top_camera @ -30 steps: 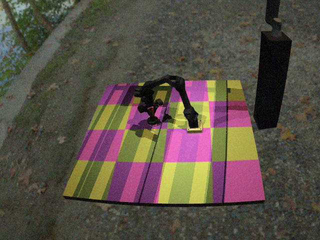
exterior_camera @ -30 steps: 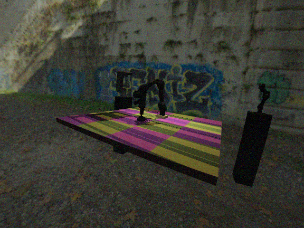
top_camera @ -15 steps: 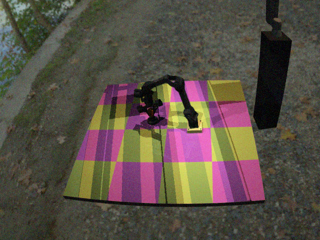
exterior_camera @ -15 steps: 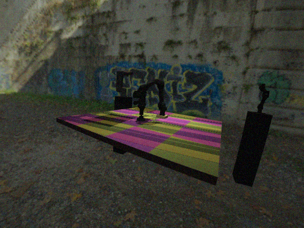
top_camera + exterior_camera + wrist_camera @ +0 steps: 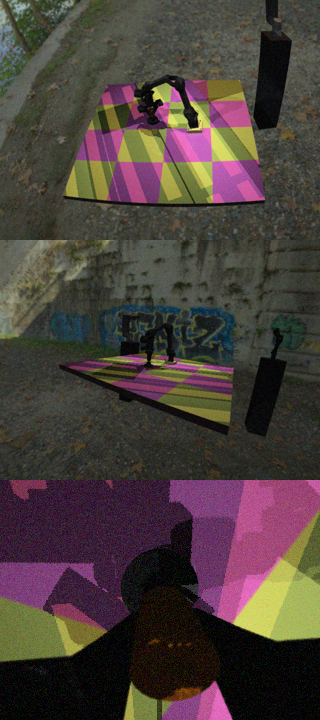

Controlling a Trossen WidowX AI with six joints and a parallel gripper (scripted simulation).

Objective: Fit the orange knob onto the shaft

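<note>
My gripper tip is now 2 cm below the orange knob. The rest, counted from my gripper tip: pedestal 4 cm below.
</note>
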